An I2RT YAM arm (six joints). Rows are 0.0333 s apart.
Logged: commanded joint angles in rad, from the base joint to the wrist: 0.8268 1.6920 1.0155 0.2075 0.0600 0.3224; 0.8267 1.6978 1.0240 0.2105 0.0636 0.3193; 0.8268 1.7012 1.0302 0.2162 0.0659 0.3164; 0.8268 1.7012 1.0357 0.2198 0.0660 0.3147; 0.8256 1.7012 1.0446 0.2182 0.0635 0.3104; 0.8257 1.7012 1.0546 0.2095 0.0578 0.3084; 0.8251 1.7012 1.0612 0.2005 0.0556 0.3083; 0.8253 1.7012 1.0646 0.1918 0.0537 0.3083; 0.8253 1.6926 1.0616 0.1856 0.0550 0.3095; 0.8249 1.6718 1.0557 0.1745 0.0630 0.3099; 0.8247 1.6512 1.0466 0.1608 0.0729 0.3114; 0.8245 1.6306 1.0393 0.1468 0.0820 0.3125; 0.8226 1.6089 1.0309 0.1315 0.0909 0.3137; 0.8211 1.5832 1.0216 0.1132 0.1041 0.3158; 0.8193 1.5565 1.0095 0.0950 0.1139 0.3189; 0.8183 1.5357 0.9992 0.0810 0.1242 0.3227; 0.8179 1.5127 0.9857 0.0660 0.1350 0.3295; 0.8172 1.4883 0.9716 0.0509 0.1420 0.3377; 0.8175 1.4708 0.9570 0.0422 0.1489 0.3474; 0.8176 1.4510 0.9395 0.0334 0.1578 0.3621; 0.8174 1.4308 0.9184 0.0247 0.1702 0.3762
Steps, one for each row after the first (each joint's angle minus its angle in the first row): -0.0001 0.0058 0.0085 0.0030 0.0036 -0.0031; 0.0000 0.0092 0.0147 0.0087 0.0059 -0.0060; 0.0000 0.0092 0.0202 0.0123 0.0060 -0.0077; -0.0012 0.0092 0.0291 0.0107 0.0035 -0.0120; -0.0011 0.0092 0.0391 0.0020 -0.0022 -0.0140; -0.0017 0.0092 0.0457 -0.0070 -0.0044 -0.0141; -0.0015 0.0092 0.0491 -0.0157 -0.0063 -0.0141; -0.0015 0.0006 0.0461 -0.0219 -0.0050 -0.0129; -0.0019 -0.0202 0.0402 -0.0330 0.0030 -0.0125; -0.0021 -0.0408 0.0311 -0.0467 0.0129 -0.0110; -0.0023 -0.0614 0.0238 -0.0607 0.0220 -0.0099; -0.0042 -0.0831 0.0154 -0.0760 0.0309 -0.0087; -0.0057 -0.1088 0.0061 -0.0943 0.0441 -0.0066; -0.0075 -0.1355 -0.0060 -0.1125 0.0539 -0.0035; -0.0085 -0.1563 -0.0163 -0.1265 0.0642 0.0003; -0.0089 -0.1793 -0.0298 -0.1415 0.0750 0.0071; -0.0096 -0.2037 -0.0439 -0.1566 0.0820 0.0153; -0.0093 -0.2212 -0.0585 -0.1653 0.0889 0.0250; -0.0092 -0.2410 -0.0760 -0.1741 0.0978 0.0397; -0.0094 -0.2612 -0.0971 -0.1828 0.1102 0.0538
